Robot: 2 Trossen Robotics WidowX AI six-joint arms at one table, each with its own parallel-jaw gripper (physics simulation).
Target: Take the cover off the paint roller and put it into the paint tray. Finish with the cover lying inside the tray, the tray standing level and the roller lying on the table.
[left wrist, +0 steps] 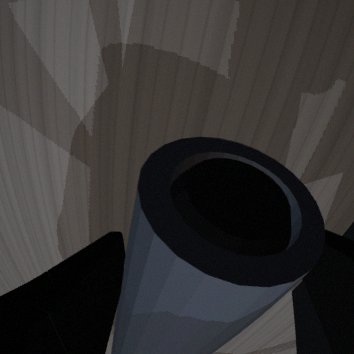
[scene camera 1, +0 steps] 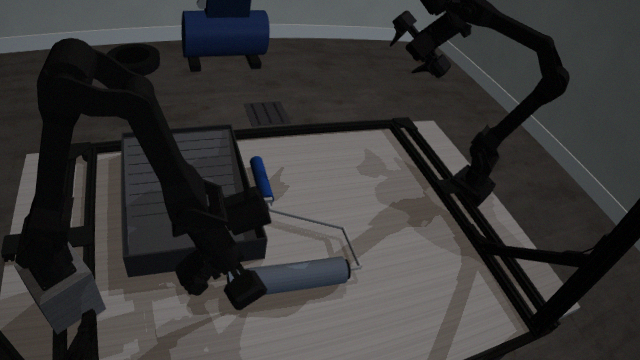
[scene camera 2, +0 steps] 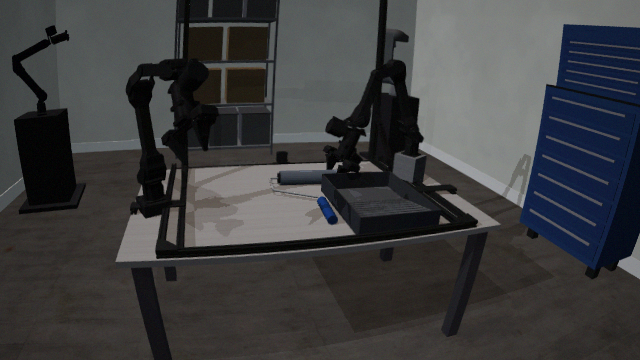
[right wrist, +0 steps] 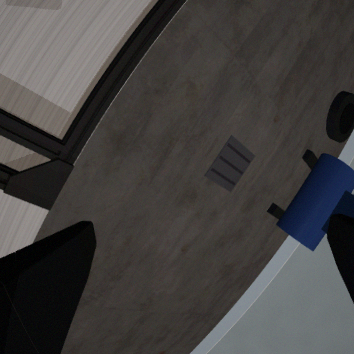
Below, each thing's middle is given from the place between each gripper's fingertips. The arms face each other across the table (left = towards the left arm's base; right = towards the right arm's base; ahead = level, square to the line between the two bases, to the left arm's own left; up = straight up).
Scene:
I see the dark paint tray (scene camera 2: 369,202) 600 mm to the left of my right hand, 220 mm below it and 100 mm behind it. Also, from my right hand: grey-blue roller cover (scene camera 1: 287,277): 480 mm to the left, 380 mm behind, 220 mm below.
My left hand is 2 cm past the grey-blue roller cover, 9 cm to the left of it and 1 cm below it. From my left hand the other things lie so: dark paint tray (26 cm ahead, 4 cm to the left, 1 cm above).

